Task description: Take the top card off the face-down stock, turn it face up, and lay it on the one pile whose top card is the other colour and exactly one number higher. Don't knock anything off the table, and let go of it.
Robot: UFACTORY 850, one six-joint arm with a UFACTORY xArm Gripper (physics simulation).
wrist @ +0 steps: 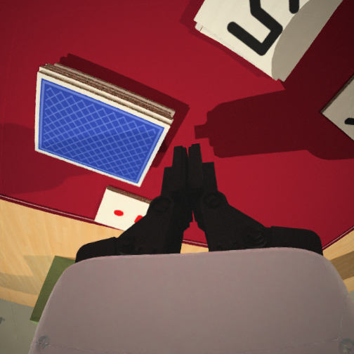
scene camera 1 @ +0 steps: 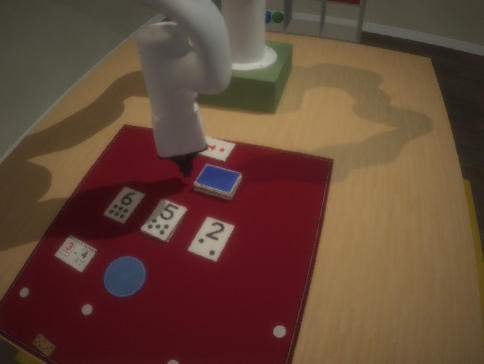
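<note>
The face-down stock is a blue-backed stack on the red mat. A face-up card with a red 1 lies behind it, partly hidden by the gripper. In front lie three face-up piles: a black 6, a black 5 and a black 2. My gripper is shut and empty, its tips above the mat beside the stock, at the stock's left in the scene view and its right in the wrist view.
A small printed card and a blue disc lie on the red mat. White discs and a tan dotted tile lie toward the front. The green base block stands behind the mat.
</note>
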